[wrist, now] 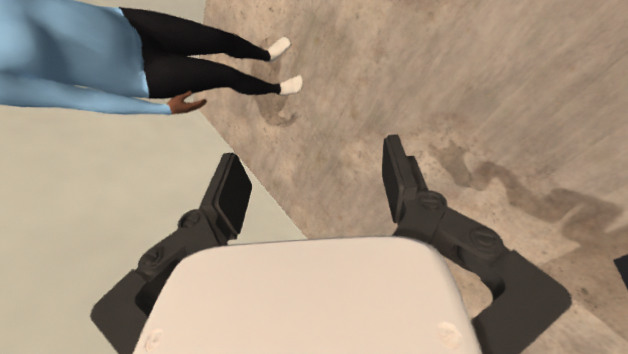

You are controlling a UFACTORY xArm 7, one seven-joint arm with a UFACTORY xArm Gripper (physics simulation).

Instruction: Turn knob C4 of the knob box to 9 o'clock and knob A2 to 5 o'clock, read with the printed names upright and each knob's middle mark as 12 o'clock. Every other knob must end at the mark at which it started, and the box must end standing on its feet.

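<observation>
My gripper (311, 162) is open, its two dark fingers wide apart with no object between them. The white gripper body fills the lower middle of the wrist view. The knob box and its knobs C4 and A2 do not show in the wrist view, so their marks cannot be read and my gripper's position relative to them cannot be told.
A standing person (80, 55) in a light blue top, black trousers and white shoes shows at the upper left, sideways in the view. Behind the fingers are a brownish floor (350, 75) and a pale wall (90, 190). A small dark thing (623, 270) shows at the right edge.
</observation>
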